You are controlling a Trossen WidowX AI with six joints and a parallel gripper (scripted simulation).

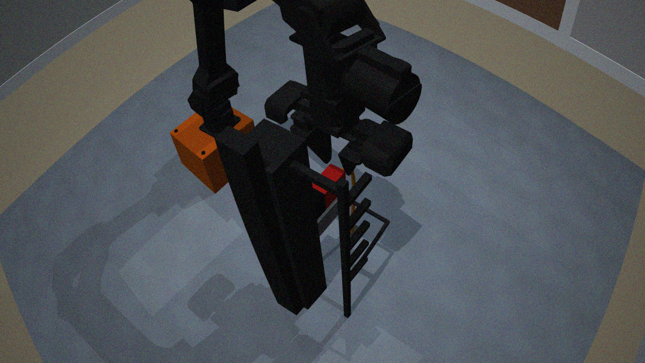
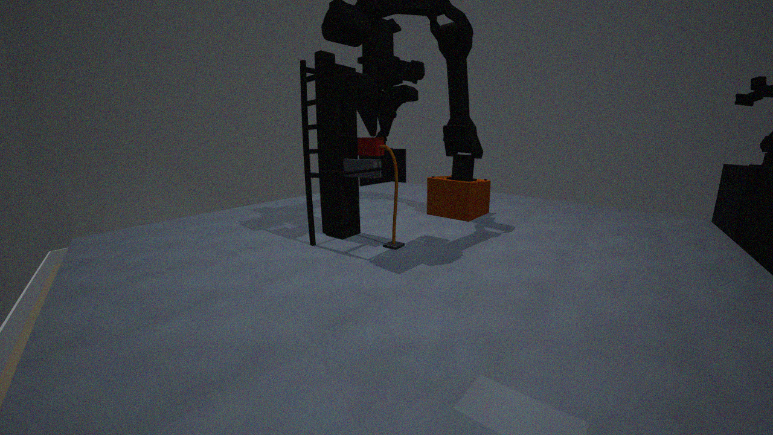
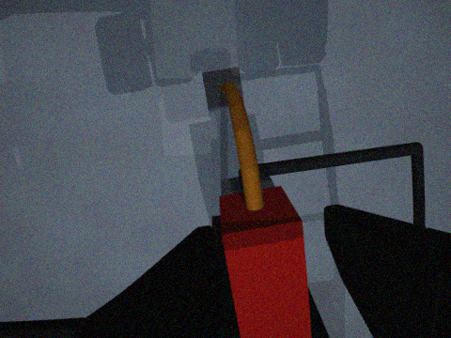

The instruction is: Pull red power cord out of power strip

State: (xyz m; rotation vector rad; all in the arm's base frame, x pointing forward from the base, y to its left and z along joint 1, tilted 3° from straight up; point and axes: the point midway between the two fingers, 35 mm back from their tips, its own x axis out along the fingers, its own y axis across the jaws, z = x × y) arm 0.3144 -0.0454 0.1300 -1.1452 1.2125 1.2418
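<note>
My gripper tip is now 40 mm to the left of the red plug and 10 mm above it. The rest, counted from my gripper tip: foot (30 mm to the left, 210 mm below); then black tower (150 mm to the right, 10 mm below).
</note>
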